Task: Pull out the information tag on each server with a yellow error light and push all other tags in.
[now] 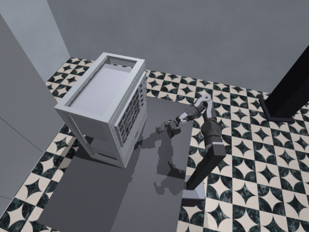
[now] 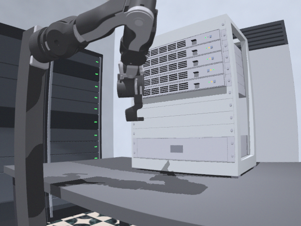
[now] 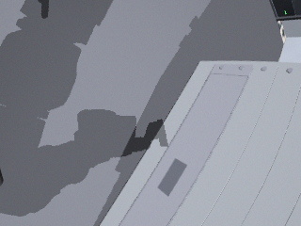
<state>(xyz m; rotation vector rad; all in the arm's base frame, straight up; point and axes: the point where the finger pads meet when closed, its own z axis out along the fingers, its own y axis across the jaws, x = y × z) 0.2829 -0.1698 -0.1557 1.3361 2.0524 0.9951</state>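
My gripper is now 220 mm to the left of the grey-blue locate button, 140 mm short of it and 130 mm below it.
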